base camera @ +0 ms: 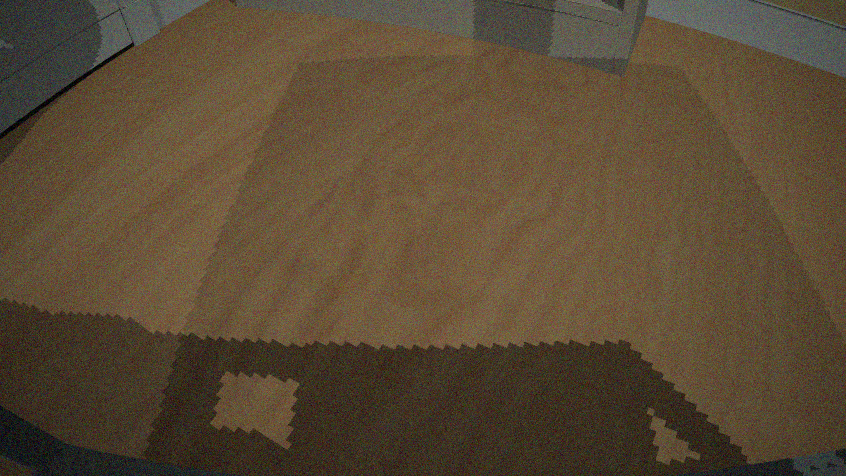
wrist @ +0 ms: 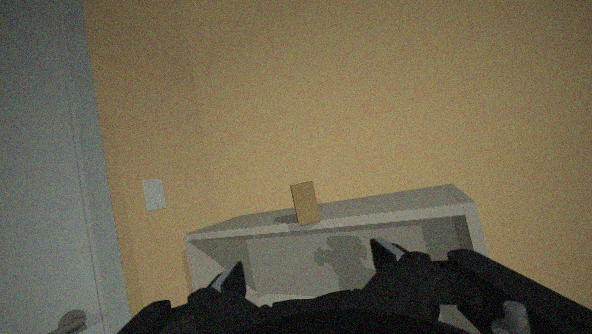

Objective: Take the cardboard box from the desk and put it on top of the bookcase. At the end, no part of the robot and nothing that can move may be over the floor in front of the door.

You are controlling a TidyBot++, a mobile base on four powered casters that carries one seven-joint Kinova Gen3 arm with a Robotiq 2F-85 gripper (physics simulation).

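Frame: origin at the arm's base, x left, y ahead, z down, level; metres.
Seen in the pictures: gripper, between the fingertips: (wrist: 308, 264).
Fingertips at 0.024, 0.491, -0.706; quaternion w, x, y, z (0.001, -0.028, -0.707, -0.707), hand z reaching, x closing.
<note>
Pixels of each thing's top centre, then the offset from my fingertips to it, as dx, dy, dz. "*": a spot on its surface instead. Level surfaces: height alone.
- cardboard box, centre of its top: (wrist: 300, 183) +0.004, +0.384, -0.048
- door's lower part, a spot on its surface: (base camera: 47, 53) * +0.709, +0.300, +1.018
- light switch plate, centre of its top: (wrist: 152, 179) +0.554, +0.660, -0.175
- wooden floor, height of its surface: dz +1.102
The cardboard box (wrist: 305, 203) stands upright on top of the bookcase (wrist: 400, 201) (base camera: 354, 18), near the front edge of its top board. My gripper (wrist: 308, 264) is open with nothing between its fingers. It is apart from the box, which shows some way beyond the fingertips. The foot of the bookcase shows at the top of the base camera view. The door (wrist: 45, 150) is at the left in the wrist view, with its handle at the bottom left. The desk does not show in either view.
A grey panel, seemingly the door's lower part (base camera: 47, 53), is at the upper left of the base camera view. A light switch plate (wrist: 154, 195) is on the yellow wall (wrist: 325, 90) between door and bookcase. A skirting board (base camera: 739, 32) runs right of the bookcase. Shadows lie across the wooden floor (base camera: 443, 207).
</note>
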